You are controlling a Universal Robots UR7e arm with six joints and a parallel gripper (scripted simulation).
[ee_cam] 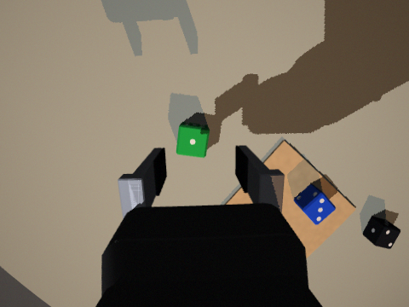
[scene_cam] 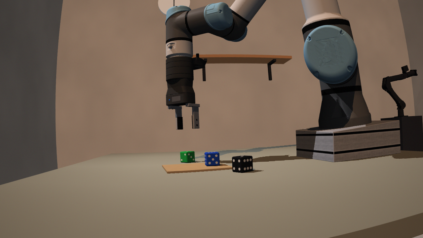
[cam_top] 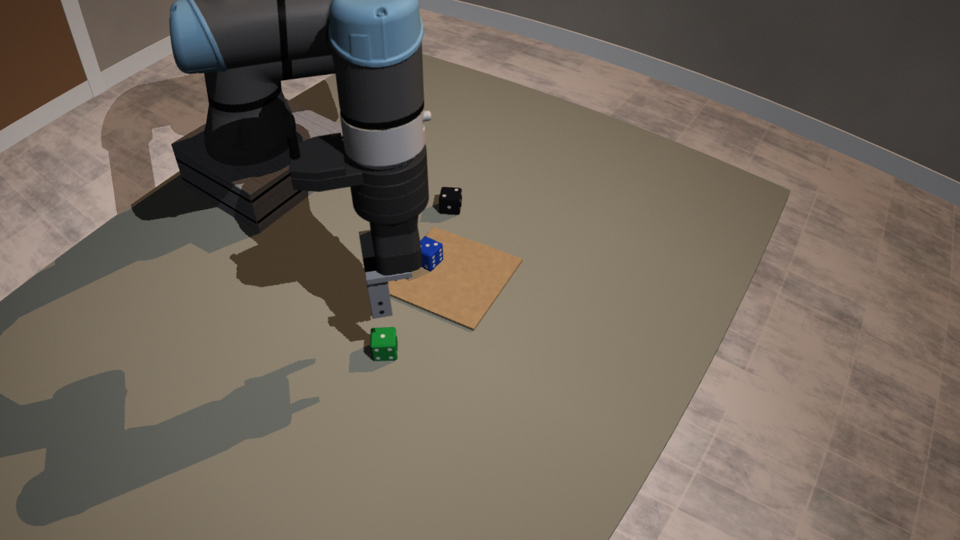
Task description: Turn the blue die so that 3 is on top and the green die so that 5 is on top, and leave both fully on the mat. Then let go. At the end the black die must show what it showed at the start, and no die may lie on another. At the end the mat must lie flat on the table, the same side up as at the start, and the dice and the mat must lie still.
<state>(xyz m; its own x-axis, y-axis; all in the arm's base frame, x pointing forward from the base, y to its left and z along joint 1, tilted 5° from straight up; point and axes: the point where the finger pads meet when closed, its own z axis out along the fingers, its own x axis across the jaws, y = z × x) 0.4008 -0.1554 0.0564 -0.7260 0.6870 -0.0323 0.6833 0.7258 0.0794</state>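
Right now the green die is 90 mm below my hand and 10 mm to the right of it. Round my hand: brown mat (140 mm to the left, 110 mm below); then black die (260 mm to the left, 90 mm below, 90 mm behind); then blue die (140 mm to the left, 90 mm below, 40 mm behind).
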